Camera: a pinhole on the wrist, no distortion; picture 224 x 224 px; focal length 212.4 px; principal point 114.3 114.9 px. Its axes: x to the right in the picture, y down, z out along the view. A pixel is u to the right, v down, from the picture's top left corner.
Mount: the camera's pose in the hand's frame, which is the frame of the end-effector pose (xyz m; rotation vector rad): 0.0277 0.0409 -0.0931 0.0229 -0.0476 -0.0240
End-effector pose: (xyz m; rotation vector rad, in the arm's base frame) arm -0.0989 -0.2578 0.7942 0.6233 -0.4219 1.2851
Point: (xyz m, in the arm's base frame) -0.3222 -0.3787 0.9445
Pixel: outside the picture
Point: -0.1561 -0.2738 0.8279
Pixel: 68.7 149.5
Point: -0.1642 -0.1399 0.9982
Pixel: outside the picture
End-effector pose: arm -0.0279 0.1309 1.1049 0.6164 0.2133 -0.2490
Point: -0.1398 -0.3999 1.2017
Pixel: outside the picture
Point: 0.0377 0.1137 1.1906
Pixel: 141.0 133.6
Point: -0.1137 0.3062 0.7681
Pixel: behind the camera
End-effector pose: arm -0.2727 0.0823 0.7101 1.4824 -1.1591 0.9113
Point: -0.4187 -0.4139 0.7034
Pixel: 135.5 163.2
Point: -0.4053 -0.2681 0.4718
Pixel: 33.0 134.6
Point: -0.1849 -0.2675 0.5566
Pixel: 91.5 50.8
